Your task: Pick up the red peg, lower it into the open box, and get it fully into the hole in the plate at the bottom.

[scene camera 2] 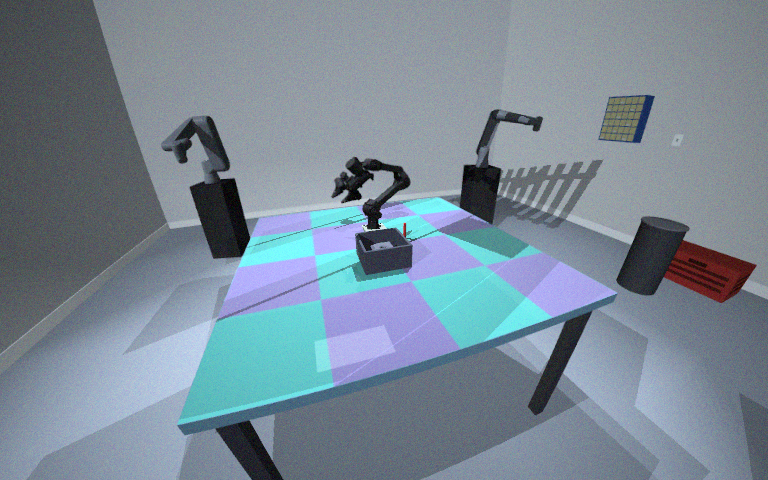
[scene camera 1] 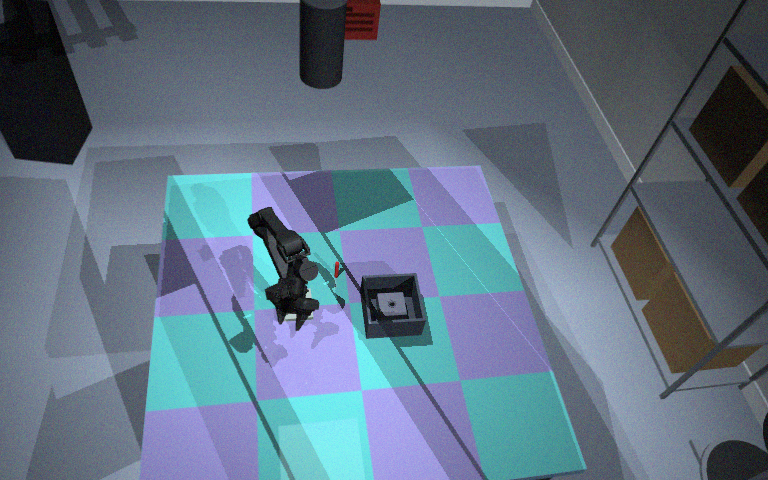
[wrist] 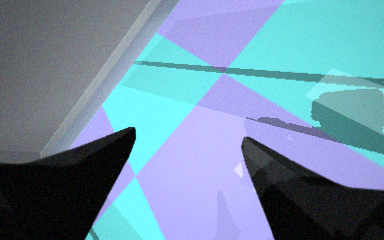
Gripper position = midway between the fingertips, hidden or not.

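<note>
You'd see my gripper [scene camera 1: 288, 327] in scene camera 1, and the wrist view has my gripper too [wrist: 189, 137]. There's also a plate [scene camera 1: 390, 306], though in the wrist view the plate is out of frame.
</note>
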